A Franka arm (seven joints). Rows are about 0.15 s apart.
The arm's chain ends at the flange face. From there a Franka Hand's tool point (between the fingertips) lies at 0.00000 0.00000 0.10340 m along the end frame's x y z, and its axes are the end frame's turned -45 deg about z.
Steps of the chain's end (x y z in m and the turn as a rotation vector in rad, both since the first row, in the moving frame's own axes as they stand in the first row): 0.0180 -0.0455 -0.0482 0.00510 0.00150 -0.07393; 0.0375 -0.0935 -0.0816 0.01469 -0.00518 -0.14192; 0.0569 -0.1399 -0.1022 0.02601 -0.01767 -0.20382; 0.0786 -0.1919 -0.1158 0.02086 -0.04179 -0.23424; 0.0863 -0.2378 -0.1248 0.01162 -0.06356 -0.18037
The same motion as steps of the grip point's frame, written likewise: 0.0454 -0.0197 -0.0482 0.00255 0.00467 -0.07393; 0.0932 -0.0411 -0.0816 0.01405 0.00672 -0.14192; 0.1394 -0.0619 -0.1023 0.03089 0.00590 -0.20382; 0.1892 -0.0845 -0.1159 0.04430 -0.01480 -0.23424; 0.2249 -0.1122 -0.1250 0.05316 -0.03673 -0.18037
